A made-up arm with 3 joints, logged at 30 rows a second.
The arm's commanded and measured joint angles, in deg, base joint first. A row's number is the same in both.
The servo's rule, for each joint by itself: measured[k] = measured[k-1] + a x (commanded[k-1-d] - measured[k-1]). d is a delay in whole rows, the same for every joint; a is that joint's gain. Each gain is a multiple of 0.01, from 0.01 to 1. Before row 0 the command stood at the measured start. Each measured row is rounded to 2 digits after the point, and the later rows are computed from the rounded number. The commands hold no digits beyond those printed.
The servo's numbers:
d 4
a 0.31 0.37 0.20
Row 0, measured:
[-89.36 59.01 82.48]
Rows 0 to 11, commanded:
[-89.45 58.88 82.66]
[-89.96 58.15 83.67]
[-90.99 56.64 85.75]
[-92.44 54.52 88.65]
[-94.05 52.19 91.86]
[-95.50 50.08 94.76]
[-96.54 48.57 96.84]
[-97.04 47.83 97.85]
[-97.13 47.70 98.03]
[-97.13 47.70 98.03]
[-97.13 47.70 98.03]
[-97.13 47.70 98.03]
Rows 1 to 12, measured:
[-89.36 59.01 82.48]
[-89.36 59.01 82.48]
[-89.36 59.01 82.48]
[-89.36 59.01 82.48]
[-89.39 58.96 82.52]
[-89.57 58.66 82.75]
[-90.01 57.91 83.35]
[-90.76 56.66 84.41]
[-91.78 55.01 85.90]
[-92.93 53.19 87.67]
[-94.05 51.48 89.50]
[-94.98 50.13 91.17]

